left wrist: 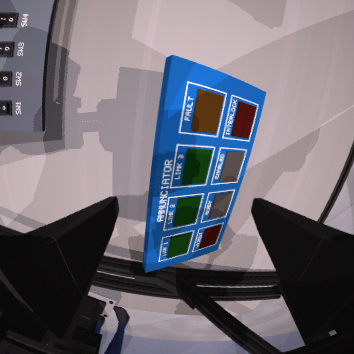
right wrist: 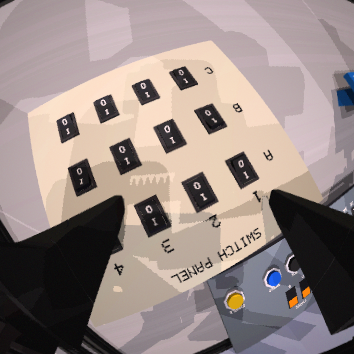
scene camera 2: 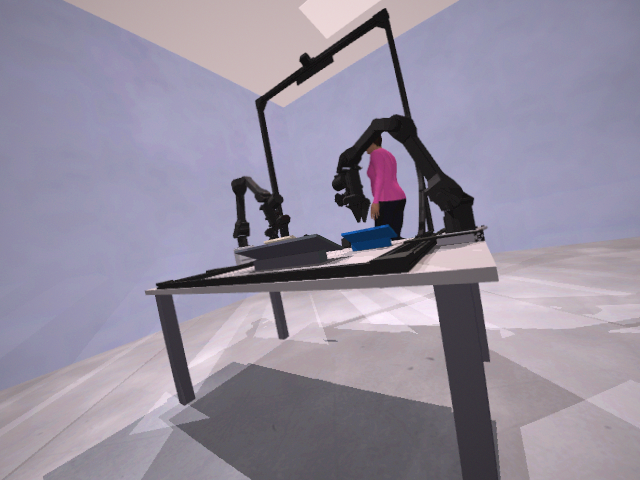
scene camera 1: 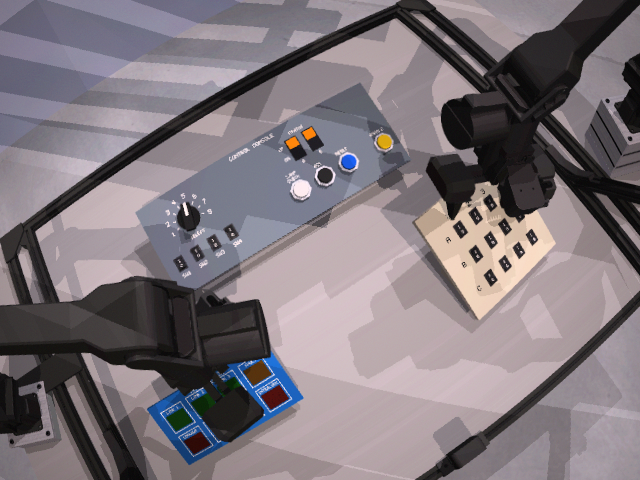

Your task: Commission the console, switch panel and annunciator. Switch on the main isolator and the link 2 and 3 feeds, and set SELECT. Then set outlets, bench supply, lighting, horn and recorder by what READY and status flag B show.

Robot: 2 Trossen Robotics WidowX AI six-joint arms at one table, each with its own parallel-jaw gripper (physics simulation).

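Places are measured from the left arm's base along level axes (x ahead, y left, z up), in millimetres.
Where they show: left gripper, fingertip midpoint: (left wrist: 185,204) (scene camera 2: 361,222) (scene camera 1: 211,382); right gripper, fingertip midpoint: (right wrist: 197,199) (scene camera 1: 477,211); left arm's base, link origin: (left wrist: 89,302) (scene camera 2: 461,230) (scene camera 1: 25,414); right arm's base, link origin: (scene camera 2: 243,247) (scene camera 1: 635,116).
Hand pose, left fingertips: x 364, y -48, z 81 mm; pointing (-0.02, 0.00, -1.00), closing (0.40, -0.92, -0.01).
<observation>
Each offset is from my left fingertips to the top centre of the thing. "spot": to the spot under its first point.
The grey control console @[spot: dz -38, dx +121, dy +279 mm] (scene camera 1: 248,186) (scene camera 2: 294,246) has its SELECT knob @[dz -8, dx +22, dy +257 mm] (scene camera 1: 188,215) pointing about at 5. Its left status flag @[spot: dz -31, dx +206, dy +315 mm] (scene camera 1: 295,147) and right status flag @[spot: dz -31, dx +235, dy +322 mm] (scene camera 1: 312,137) both show orange in the upper half. The cream switch panel @[spot: dz -65, dx +375, dy -3 mm] (scene camera 1: 480,304) (right wrist: 210,55) has three rows of black rockers; A4 is mostly hidden. The blue annunciator @[dz -27, dx -8, dy -11 mm] (scene camera 1: 279,373) (left wrist: 162,145) has dark green link lamps and a grey READY lamp @[spot: dz -61, dx -20, dy -53 mm] (left wrist: 220,205). My left gripper (scene camera 2: 363,219) (left wrist: 185,204) is open and empty above the annunciator. My right gripper (scene camera 1: 484,212) (right wrist: 197,199) is open and empty above the switch panel's row A side.
Console buttons are white @[dz -42, dx +193, dy +251 mm] (scene camera 1: 300,189), black @[dz -42, dx +234, dy +262 mm] (scene camera 1: 324,176), blue @[dz -42, dx +275, dy +272 mm] (scene camera 1: 348,162) and yellow @[dz -42, dx +339, dy +287 mm] (scene camera 1: 383,142). Small rockers SW1 to SW4 sit below the knob. A black frame (scene camera 1: 217,116) borders the table. A person in pink (scene camera 2: 385,175) stands behind the left arm in scene camera 2.
</observation>
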